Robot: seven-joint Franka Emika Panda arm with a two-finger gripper.
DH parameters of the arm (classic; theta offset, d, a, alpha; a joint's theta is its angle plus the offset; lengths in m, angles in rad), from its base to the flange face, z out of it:
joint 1: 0 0.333 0 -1.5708
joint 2: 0 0 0 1.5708
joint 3: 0 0.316 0.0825 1.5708
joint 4: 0 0 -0.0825 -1.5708
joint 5: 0 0.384 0 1.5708
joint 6: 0 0 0.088 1.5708
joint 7: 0 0.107 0 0
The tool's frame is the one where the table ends.
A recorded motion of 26 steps. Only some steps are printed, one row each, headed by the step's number.
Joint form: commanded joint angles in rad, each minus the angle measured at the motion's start. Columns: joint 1, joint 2, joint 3, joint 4, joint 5, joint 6, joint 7.
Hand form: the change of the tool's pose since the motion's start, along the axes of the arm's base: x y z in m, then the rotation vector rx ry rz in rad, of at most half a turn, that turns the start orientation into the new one. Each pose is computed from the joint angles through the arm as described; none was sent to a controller.
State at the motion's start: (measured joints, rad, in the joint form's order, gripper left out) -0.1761 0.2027 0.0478 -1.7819 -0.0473 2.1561 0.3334
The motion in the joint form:
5: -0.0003 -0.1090 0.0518 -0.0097 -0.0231 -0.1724 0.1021
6: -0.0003 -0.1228 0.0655 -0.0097 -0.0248 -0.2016 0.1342
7: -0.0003 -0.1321 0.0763 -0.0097 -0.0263 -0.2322 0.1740
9: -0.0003 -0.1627 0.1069 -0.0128 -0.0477 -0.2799 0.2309
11: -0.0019 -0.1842 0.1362 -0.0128 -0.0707 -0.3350 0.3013
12: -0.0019 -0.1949 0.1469 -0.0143 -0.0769 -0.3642 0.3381
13: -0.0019 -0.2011 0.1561 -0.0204 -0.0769 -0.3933 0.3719
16: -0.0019 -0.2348 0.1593 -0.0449 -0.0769 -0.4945 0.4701
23: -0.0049 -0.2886 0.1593 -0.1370 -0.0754 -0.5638 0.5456
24: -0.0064 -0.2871 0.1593 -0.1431 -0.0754 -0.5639 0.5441
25: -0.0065 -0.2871 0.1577 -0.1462 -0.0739 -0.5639 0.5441
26: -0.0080 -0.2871 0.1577 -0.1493 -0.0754 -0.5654 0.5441
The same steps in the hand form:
5: -0.0303 0.0325 0.0453 -0.0045 0.0690 -0.0497
6: -0.0349 0.0408 0.0507 -0.0028 0.0825 -0.0690
7: -0.0391 0.0471 0.0534 -0.0005 0.1014 -0.0992
9: -0.0491 0.0639 0.0654 -0.0208 0.1171 -0.1240
11: -0.0586 0.0779 0.0729 -0.0443 0.1428 -0.1671
12: -0.0639 0.0834 0.0757 -0.0526 0.1583 -0.1952
13: -0.0690 0.0883 0.0738 -0.0562 0.1834 -0.2226
16: -0.0900 0.0895 0.0726 -0.0756 0.2631 -0.3287
23: -0.1205 0.0880 0.0534 -0.1083 0.3587 -0.4160
24: -0.1212 0.0871 0.0499 -0.1095 0.3666 -0.4158
25: -0.1217 0.0863 0.0485 -0.1083 0.3701 -0.4175
26: -0.1223 0.0854 0.0470 -0.1106 0.3744 -0.4189

